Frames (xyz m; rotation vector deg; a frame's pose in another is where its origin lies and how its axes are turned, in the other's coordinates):
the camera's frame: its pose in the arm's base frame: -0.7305 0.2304 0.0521 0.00 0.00 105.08
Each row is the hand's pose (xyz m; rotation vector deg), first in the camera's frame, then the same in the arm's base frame.
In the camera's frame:
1: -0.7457 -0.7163 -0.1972 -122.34 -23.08 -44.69
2: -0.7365 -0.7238 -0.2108 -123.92 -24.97 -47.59
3: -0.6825 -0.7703 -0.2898 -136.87 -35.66 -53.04
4: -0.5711 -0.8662 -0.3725 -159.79 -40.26 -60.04
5: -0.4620 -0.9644 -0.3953 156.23 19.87 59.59
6: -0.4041 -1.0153 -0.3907 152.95 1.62 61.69
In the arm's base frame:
1: 0.1551 -0.3033 -0.1451 -53.94 -106.89 18.53
2: 0.1600 -0.2924 -0.1587 -52.87 -108.08 14.65
3: 0.1908 -0.2282 -0.2377 -50.53 -119.88 -1.21
4: 0.2545 -0.0957 -0.3204 -56.63 -131.38 -26.83
5: 0.3209 0.0352 -0.3432 -74.28 -127.56 -46.71
6: 0.3550 0.1044 -0.3386 -87.63 -116.91 -52.38

